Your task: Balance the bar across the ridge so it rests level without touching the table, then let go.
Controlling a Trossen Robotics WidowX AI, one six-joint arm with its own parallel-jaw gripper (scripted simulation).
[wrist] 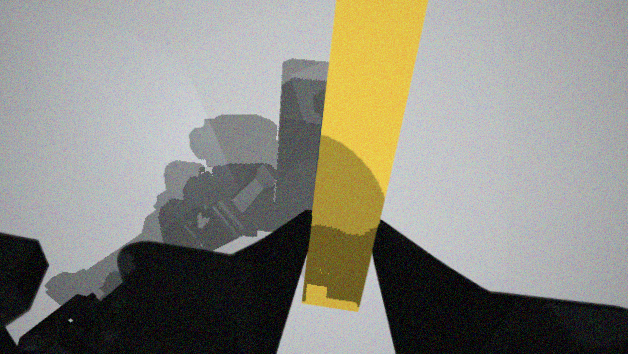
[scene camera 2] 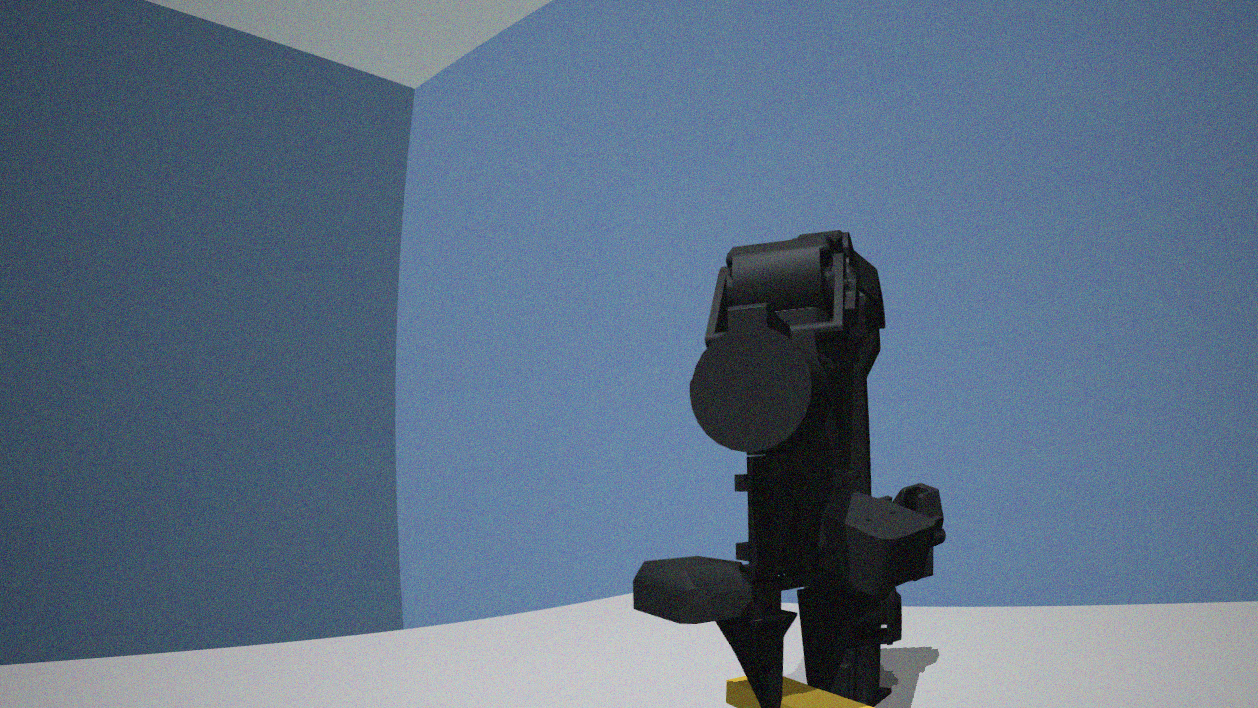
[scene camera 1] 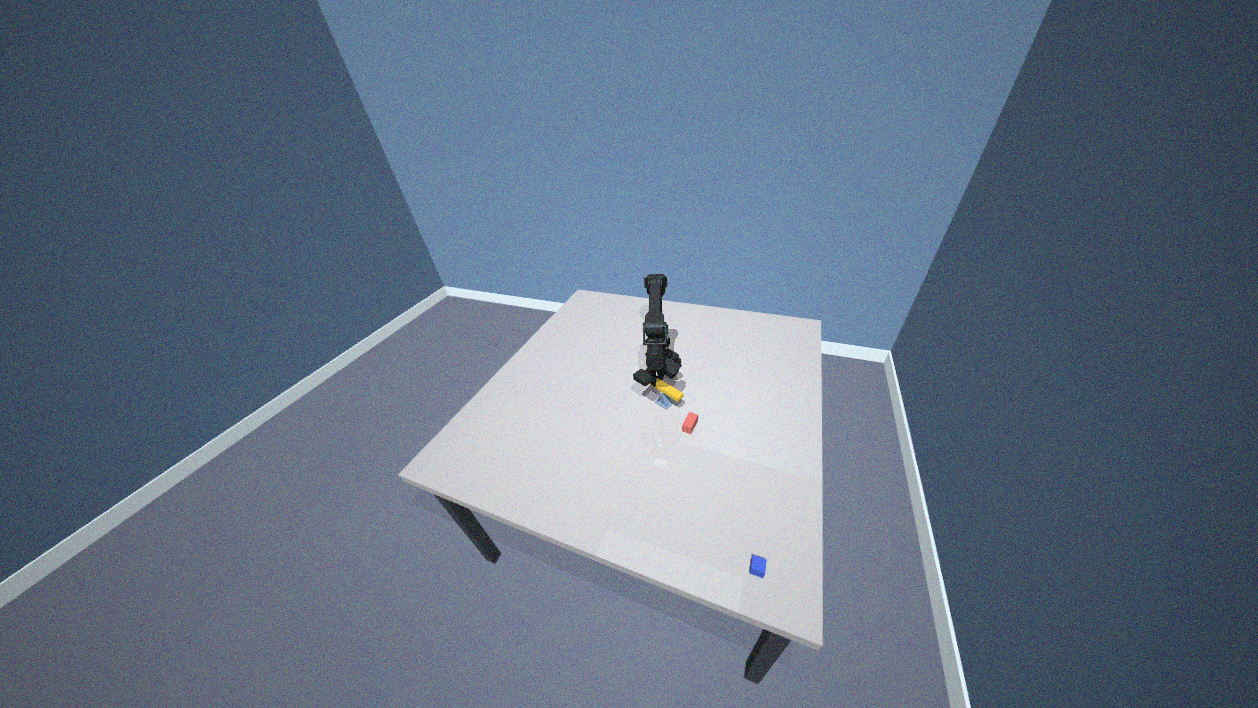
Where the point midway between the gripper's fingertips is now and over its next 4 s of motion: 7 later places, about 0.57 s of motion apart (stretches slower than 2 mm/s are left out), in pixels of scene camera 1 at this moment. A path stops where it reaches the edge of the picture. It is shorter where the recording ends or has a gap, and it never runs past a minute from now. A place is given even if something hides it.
My gripper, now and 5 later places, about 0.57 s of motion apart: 657, 383; 657, 383; 657, 384; 657, 384; 657, 379; 656, 364
